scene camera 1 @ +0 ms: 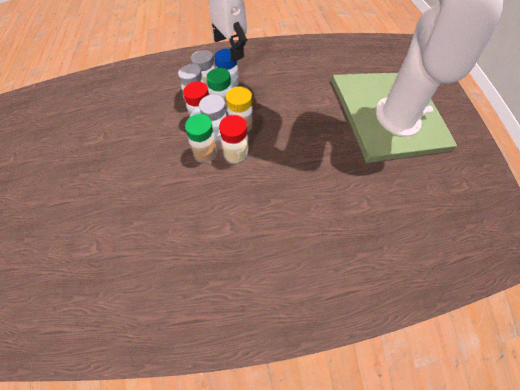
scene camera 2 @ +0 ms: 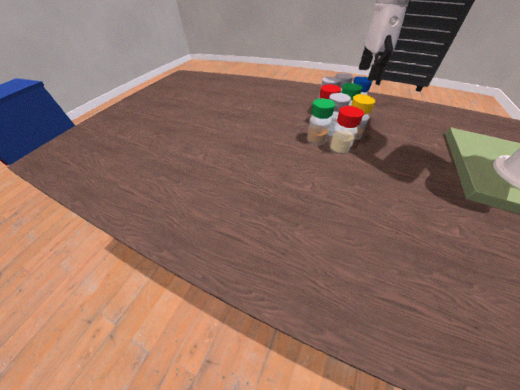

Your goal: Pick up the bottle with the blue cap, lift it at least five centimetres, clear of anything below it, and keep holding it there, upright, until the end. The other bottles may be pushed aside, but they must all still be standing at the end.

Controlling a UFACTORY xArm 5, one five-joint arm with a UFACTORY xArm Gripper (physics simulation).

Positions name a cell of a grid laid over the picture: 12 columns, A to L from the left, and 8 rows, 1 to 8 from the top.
Scene:
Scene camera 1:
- yellow-capped bottle: F3
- green-capped bottle: E3
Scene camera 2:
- gripper: I2
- green-capped bottle: H3

